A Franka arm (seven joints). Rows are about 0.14 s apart.
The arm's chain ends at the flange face. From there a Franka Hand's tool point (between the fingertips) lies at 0.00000 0.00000 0.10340 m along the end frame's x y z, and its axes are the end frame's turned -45 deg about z.
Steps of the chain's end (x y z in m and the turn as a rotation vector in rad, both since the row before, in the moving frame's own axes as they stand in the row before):
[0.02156 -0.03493 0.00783 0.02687 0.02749 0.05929]
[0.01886 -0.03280 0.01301 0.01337 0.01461 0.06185]
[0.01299 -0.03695 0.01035 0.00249 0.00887 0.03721]
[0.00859 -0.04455 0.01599 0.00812 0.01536 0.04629]
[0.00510 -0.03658 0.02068 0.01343 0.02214 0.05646]
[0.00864 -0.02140 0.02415 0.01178 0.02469 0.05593]
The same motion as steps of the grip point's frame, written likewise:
[0.04391 -0.00929 0.00775 -0.00044 0.03844 0.05929]
[0.03857 -0.00970 0.01299 -0.00088 0.01978 0.06185]
[0.03613 -0.01646 0.01035 -0.00451 0.00803 0.03721]
[0.03928 -0.02486 0.01597 -0.00512 0.01660 0.04629]
[0.03205 -0.02155 0.02065 -0.00616 0.02515 0.05646]
[0.02388 -0.00800 0.02411 -0.00913 0.02579 0.05593]

